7 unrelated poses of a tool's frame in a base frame.
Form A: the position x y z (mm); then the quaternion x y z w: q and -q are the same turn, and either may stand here.
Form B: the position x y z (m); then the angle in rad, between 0 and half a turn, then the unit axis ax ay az. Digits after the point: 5 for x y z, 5 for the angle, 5 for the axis.
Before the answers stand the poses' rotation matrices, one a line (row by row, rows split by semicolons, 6 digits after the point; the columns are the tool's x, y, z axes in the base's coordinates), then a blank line. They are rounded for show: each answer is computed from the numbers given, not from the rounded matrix.
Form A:
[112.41 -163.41 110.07 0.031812 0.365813 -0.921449 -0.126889]
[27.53 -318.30 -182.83 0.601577 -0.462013 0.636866 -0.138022]
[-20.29 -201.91 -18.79 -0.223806 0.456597 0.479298 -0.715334]
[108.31 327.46 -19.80 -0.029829 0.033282 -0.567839 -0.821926]
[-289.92 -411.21 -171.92 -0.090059 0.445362 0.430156 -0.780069]
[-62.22 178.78 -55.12 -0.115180 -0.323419 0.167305 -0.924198]
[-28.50 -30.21 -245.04 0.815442 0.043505 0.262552 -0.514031]
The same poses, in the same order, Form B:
-0.965774 -0.210569 -0.151462; 0.257118 -0.700160 -0.666083; 0.034209 -0.682229 0.730338
-0.238110 -0.380070 0.893784; -0.731676 -0.534987 -0.422419; 0.638712 -0.754543 -0.150703
0.123585 0.481338 -0.867779; -0.890095 0.440368 0.117500; 0.438700 0.757885 0.482860
0.352903 -0.935428 -0.020835; 0.931457 0.353339 -0.086832; 0.088587 0.011237 0.996005
0.233237 0.590885 -0.772305; -0.751321 0.613710 0.242646; 0.617347 0.523655 0.587084
0.734818 0.383749 0.559266; -0.234743 0.917485 -0.321118; -0.636347 0.104679 0.764267
0.858347 0.340871 0.383466; -0.198968 -0.467759 0.861170; 0.472918 -0.815480 -0.333677

[0.11241 -0.16341 0.11007 2.88713 -0.03207 -0.36879 0.92896]
[0.02753 -0.31830 -0.18283 2.86466 -0.60739 0.46648 -0.64302]
[-0.02029 -0.20191 -0.01879 1.54739 0.32028 -0.65342 -0.68590]
[0.10831 0.32746 -0.01980 1.21203 0.05237 -0.05843 0.99692]
[-0.28992 -0.41121 -0.17192 1.35204 0.14393 -0.71179 -0.68749]
[-0.06222 0.17878 -0.05512 0.78373 0.30159 0.84684 -0.43807]
[-0.02850 -0.03021 -0.24504 2.06184 -0.95065 -0.05072 -0.30609]

